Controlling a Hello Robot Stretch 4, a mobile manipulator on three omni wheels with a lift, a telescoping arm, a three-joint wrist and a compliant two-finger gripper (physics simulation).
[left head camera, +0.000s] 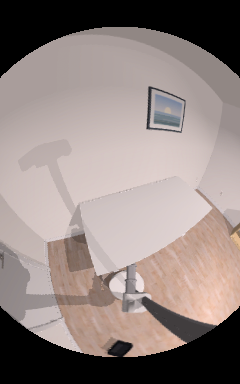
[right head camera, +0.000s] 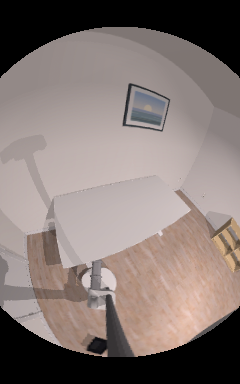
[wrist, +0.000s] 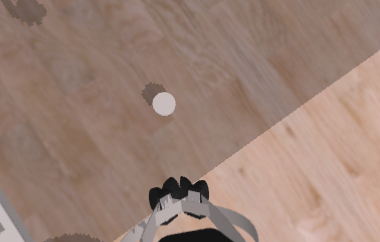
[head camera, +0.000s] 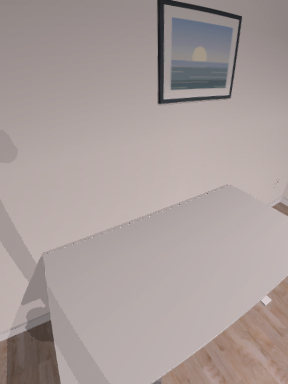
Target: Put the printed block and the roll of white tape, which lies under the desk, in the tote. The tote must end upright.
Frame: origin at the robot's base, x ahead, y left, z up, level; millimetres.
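Where they show: gripper, fingertip midpoint: (wrist: 176, 191).
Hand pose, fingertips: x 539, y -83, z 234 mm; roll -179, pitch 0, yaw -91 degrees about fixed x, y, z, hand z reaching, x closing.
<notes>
After its pixels a point has its place.
The roll of white tape (wrist: 164, 104) {x 675, y -82, z -3 mm} shows as a small white disc on the wood floor in the wrist view, in the shade under the desk. My gripper (wrist: 176, 191) {x 539, y -83, z 234 mm} is shut, its black fingertips together with nothing between them. In that picture it is below the tape and apart from it. The head views do not show the gripper. A small white object (head camera: 266, 300) (right head camera: 160, 233) is at the desk's long edge, low down; I cannot tell whether it is the printed block. A small black box (left head camera: 120, 348) (right head camera: 97, 345) is on the floor; I cannot tell whether it is the tote.
The white desk (head camera: 165, 280) {x 598, y -93, z 693 mm} (left head camera: 145, 215) {x 673, y -135, z 693 mm} (right head camera: 115, 215) {x 639, y -137, z 693 mm} stands near the wall and hides the floor beneath it. A wooden shelf unit (right head camera: 221, 250) {x 67, y -2526, z 41 mm} stands at the right. A pale panel edge (wrist: 9, 218) {x 494, y 244, z -3 mm} shows at the lower left of the wrist view. A framed picture (head camera: 200, 54) {x 1248, y -349, z 1632 mm} hangs above.
</notes>
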